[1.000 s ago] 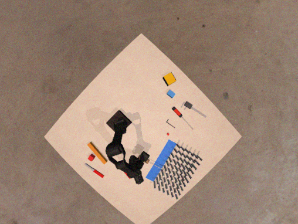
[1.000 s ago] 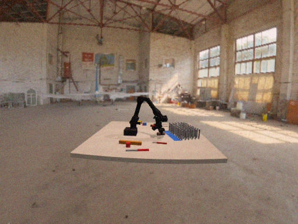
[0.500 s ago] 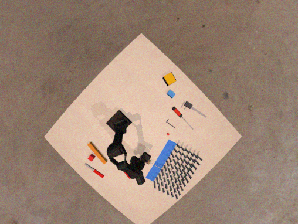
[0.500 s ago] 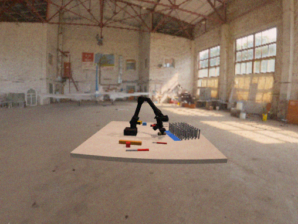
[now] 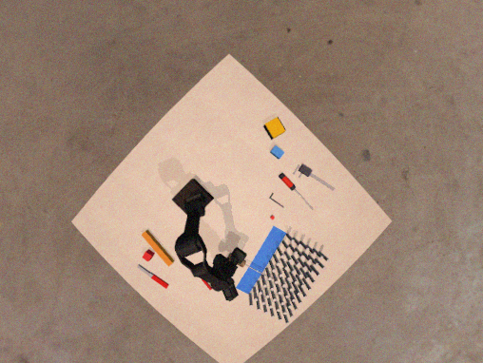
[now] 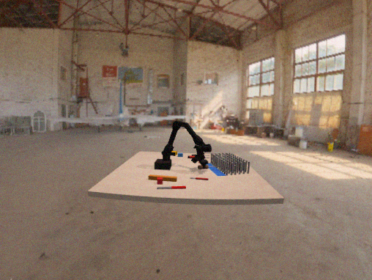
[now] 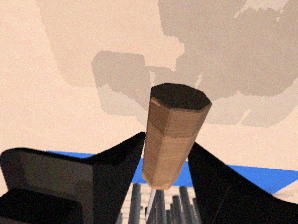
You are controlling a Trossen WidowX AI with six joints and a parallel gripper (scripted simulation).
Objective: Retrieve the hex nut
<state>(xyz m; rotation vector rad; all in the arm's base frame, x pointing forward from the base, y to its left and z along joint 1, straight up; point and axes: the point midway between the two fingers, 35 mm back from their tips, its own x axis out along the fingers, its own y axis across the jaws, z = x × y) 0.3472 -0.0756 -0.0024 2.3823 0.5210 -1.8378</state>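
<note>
The blue taped strip lies 10 cm ahead of my gripper tip, 8 cm to the left of it and 3 cm below it. Round my gripper tip: red cube (4 cm behind, 28 cm to the left, 3 cm below); then red block (32 cm behind, 35 cm to the right, 1 cm below); then orange bar (31 cm behind, 28 cm to the right, 2 cm below).
</note>
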